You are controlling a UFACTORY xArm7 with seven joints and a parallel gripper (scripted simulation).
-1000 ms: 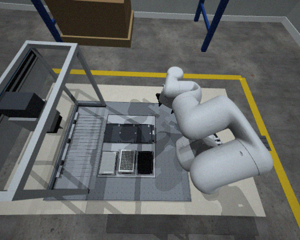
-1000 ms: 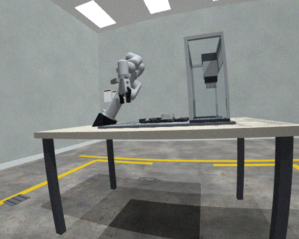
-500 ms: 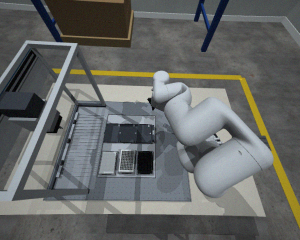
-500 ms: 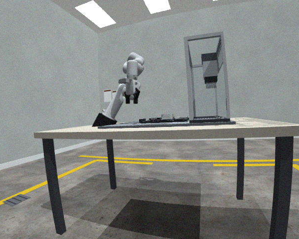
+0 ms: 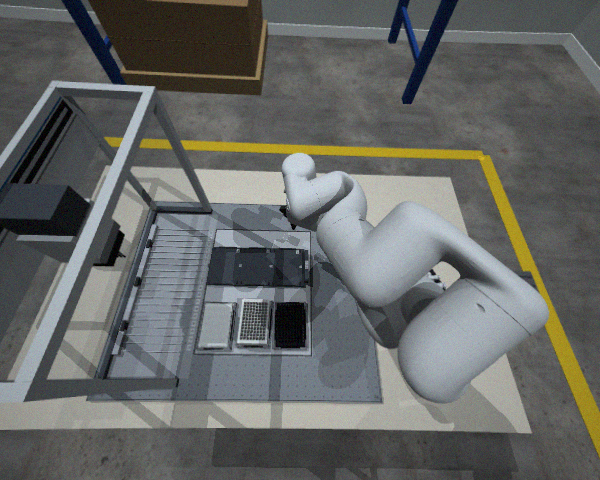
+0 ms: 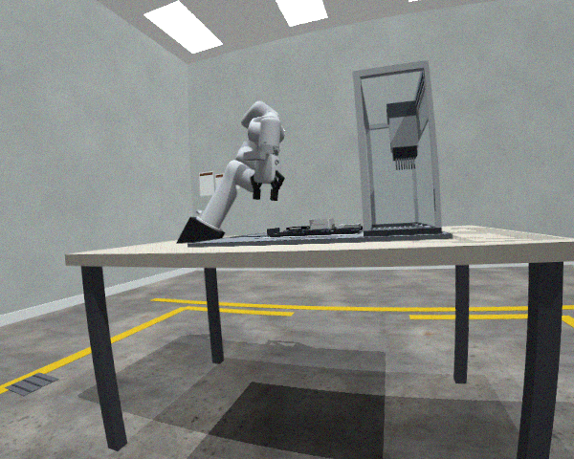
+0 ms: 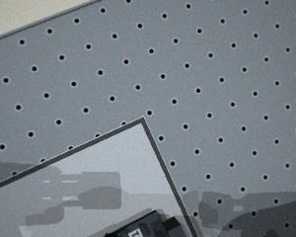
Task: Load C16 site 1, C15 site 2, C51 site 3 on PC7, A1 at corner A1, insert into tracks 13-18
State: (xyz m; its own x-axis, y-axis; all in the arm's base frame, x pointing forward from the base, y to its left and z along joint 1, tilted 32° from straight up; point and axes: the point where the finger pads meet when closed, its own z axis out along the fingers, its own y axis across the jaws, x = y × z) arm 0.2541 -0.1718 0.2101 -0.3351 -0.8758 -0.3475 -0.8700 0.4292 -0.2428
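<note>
Right now the white 384-well plate C16 is 140 mm ahead of my hand, 270 mm to the left of it and 110 mm below it. Also, from my hand: dark carrier PC7: 160 mm ahead, 80 mm to the left, 130 mm below; then black 96-well plate C15: 30 mm ahead, 260 mm to the left, 130 mm below; then small white corner mark: 100 mm ahead, 200 mm to the left, 130 mm below.
</note>
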